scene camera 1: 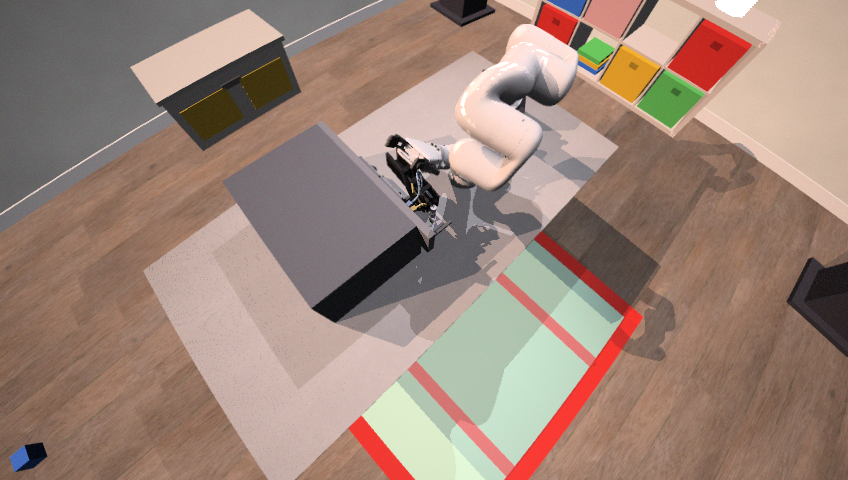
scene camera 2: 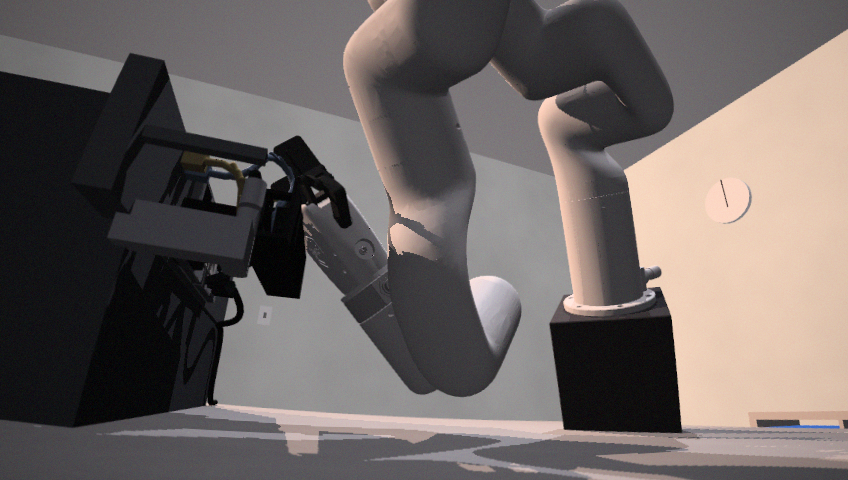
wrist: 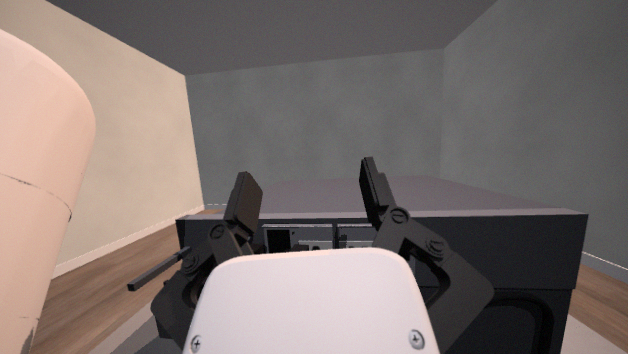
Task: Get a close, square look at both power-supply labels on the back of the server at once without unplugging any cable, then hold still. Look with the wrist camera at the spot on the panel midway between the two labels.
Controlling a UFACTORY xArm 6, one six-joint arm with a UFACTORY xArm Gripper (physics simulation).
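Frame: origin at the arm's base, x ahead, y left, z up, level; millimetres.
Seen in the pictures: gripper, fingertip midpoint: [scene camera 1: 400, 152] [wrist: 306, 175]; arm's base, origin of the base link: [scene camera 2: 609, 303].
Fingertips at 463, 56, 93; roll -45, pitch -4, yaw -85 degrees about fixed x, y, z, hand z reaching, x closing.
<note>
Pixels of each thing's top centre, then the offset from my fingertips to it, as dx, dy, dz. "spot": a spot on its surface instead.
- server, middle of its top: [scene camera 2: 104, 206] [wrist: 359, 192] [scene camera 1: 327, 191] +192, -59, -62
- black plate, surface spot: [scene camera 2: 278, 255] spot: -22, +77, -131
- grey bracket, surface spot: [scene camera 2: 184, 234] spot: +25, +169, -156
- dark bar, middle of its top: [scene camera 2: 208, 140] [wrist: 164, 262] [scene camera 1: 440, 228] +21, +187, -102
The server [scene camera 1: 321, 214] [wrist: 500, 240] is a large grey-topped dark box. In the wrist view part of its recessed back panel [wrist: 310, 231] shows low between the fingers, seen at a shallow angle from slightly above. The white gripper body hides the lower panel, and I cannot make out either power-supply label. My gripper [scene camera 1: 392, 152] [wrist: 306, 175] is open and empty, close behind the server's back. In scene camera 2 a black plate [scene camera 2: 278, 255] partly hides it. Yellow cables [scene camera 2: 229, 166] and blue cables [scene camera 2: 280, 161] run beside that plate.
A grey bracket [scene camera 2: 184, 234] juts from the server's back near the cables. A dark bar [wrist: 157, 270] sticks out left of the gripper. Black cables [scene camera 2: 238, 306] hang below. The white arm link [wrist: 40, 165] fills the wrist view's left edge. A cabinet [scene camera 1: 208, 56] stands beyond the server.
</note>
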